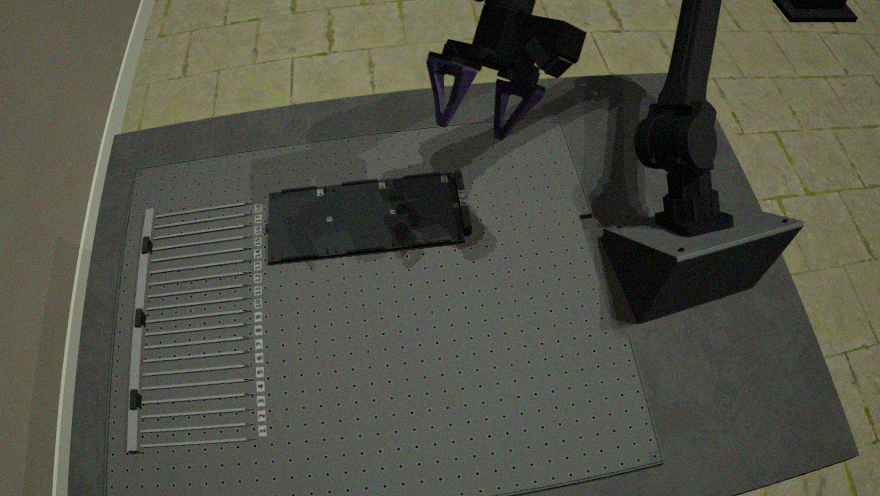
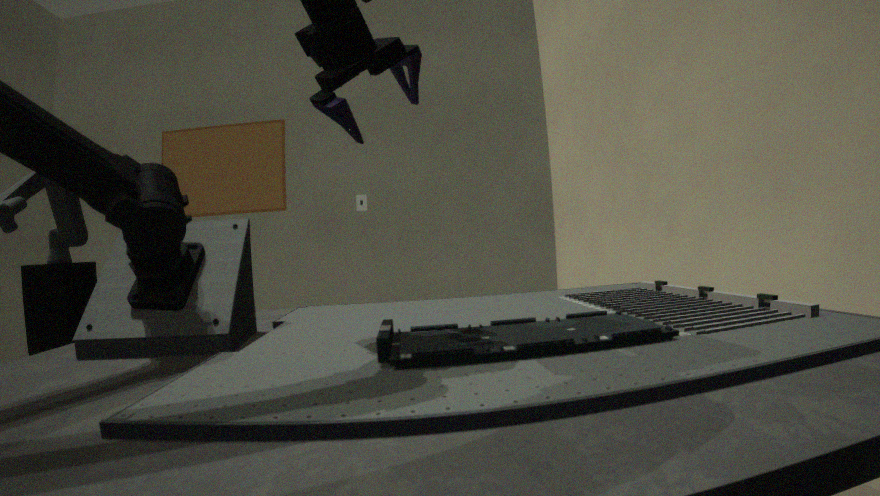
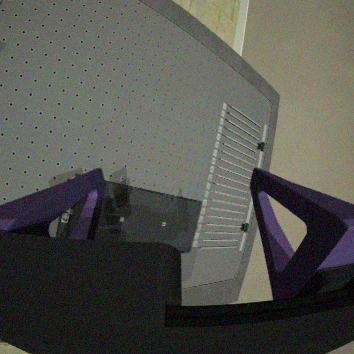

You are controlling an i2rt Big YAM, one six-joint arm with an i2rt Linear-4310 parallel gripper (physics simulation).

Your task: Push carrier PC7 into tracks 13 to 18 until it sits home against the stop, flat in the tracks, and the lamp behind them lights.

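Frame: origin at the arm's base, x ahead, y left, z up, level; centimetres.
Seen in the pictures: gripper, fingertip midpoint: point(image 1: 470, 133) point(image 2: 388, 122) point(image 3: 177, 175); arm's base, link origin: point(image 1: 693, 224) point(image 2: 169, 277).
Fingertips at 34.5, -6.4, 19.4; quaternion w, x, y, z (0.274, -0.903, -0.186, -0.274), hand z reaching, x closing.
Pixels of each thing's top centre, then the offset from my fingertips to it, as dx, dy, dz. "spot": a spot on its surface instead.
- Carrier PC7, top centre: point(image 2: 524, 317) point(image 1: 363, 208) point(image 3: 145, 223) +13.9, -9.9, -25.6
- raised bar, surface spot: point(image 2: 385, 340) spot: -1.8, -14.5, -25.8
- stop, surface spot: point(image 1: 144, 280) spot: +51.3, -4.2, -27.0
- lamp block, surface spot: point(image 1: 146, 244) point(image 3: 246, 227) spot: +51.1, -10.7, -26.5
Carrier PC7 point(image 1: 363, 224) point(image 2: 536, 333) point(image 3: 145, 215), a dark flat rectangular board, lies on the perforated plate. Its front edge is just short of the number labels, roughly in line with tracks 13 to 18 point(image 1: 200, 255) point(image 3: 227, 205); it is outside the tracks. A raised bar point(image 1: 465, 212) point(image 2: 385, 340) runs across its rear end. The stop point(image 1: 144, 280) is a pale rail at the tracks' far end. The lamp block point(image 1: 146, 244) point(image 3: 244, 227) behind tracks 13 to 18 looks dark. My gripper point(image 1: 471, 131) point(image 2: 389, 122) point(image 3: 177, 175) is open and empty, high above the plate, with purple fingers wide apart.
The lower-numbered tracks point(image 1: 197, 370) lie beside tracks 13 to 18. Two more dark blocks point(image 1: 139, 317) point(image 1: 134, 399) sit along the stop rail. The arm's wedge base point(image 1: 696, 277) point(image 2: 160, 345) stands at the plate's opposite end from the tracks. A wall rises beyond the tracks.
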